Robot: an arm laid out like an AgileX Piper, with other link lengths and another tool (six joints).
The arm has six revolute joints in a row. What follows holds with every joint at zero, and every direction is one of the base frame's.
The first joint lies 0.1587 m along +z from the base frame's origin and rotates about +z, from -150 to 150 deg.
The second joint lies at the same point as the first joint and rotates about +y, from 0 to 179.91 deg.
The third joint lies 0.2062 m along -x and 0.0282 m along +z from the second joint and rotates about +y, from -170 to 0 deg.
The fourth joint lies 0.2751 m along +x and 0.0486 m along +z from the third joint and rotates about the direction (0.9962, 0, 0.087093), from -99.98 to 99.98 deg.
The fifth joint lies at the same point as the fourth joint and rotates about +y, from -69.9 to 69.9 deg.
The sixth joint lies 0.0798 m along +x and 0.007 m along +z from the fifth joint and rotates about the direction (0.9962, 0, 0.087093), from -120 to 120 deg.
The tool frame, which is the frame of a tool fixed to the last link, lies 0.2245 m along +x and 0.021 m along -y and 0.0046 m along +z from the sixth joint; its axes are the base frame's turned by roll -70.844, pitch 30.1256 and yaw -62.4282 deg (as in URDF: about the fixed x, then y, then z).
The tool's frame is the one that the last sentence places.
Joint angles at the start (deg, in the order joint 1, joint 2, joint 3, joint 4, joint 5, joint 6): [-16.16 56.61 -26.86 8.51 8.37 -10.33]
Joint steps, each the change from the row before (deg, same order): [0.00 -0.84 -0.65 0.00 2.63 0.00]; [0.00 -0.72 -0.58 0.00 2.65 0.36]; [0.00 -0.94 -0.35 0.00 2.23 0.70]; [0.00 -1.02 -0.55 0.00 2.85 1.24]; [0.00 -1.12 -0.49 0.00 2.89 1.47]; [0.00 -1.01 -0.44 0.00 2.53 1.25]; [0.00 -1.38 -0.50 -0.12 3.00 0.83]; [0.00 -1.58 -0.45 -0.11 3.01 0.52]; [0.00 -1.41 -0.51 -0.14 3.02 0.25]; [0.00 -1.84 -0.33 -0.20 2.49 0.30]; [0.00 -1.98 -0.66 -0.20 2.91 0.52]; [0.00 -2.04 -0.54 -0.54 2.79 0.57]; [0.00 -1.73 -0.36 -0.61 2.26 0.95]
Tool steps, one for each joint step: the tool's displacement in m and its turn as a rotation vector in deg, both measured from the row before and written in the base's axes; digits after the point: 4 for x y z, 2 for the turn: [-0.0031 0.0030 0.0007 0.46 1.02 0.36]; [-0.0039 0.0033 -0.0009 0.80 1.16 0.16]; [-0.0037 0.0030 0.0004 0.92 0.71 -0.10]; [-0.0049 0.0039 0.0001 1.45 0.94 -0.35]; [-0.0055 0.0042 0.0002 1.60 0.91 -0.50]; [-0.0049 0.0037 0.0006 1.34 0.78 -0.43]; [-0.0060 0.0038 0.0020 0.92 0.92 -0.08]; [-0.0063 0.0037 0.0029 0.64 0.84 0.11]; [-0.0066 0.0035 0.0023 0.43 1.01 0.28]; [-0.0054 0.0025 0.0054 0.16 0.29 0.17]; [-0.0058 0.0028 0.0074 0.29 0.21 0.06]; [-0.0066 0.0015 0.0069 -0.03 0.25 0.01]; [-0.0061 0.0007 0.0051 0.14 0.20 -0.37]
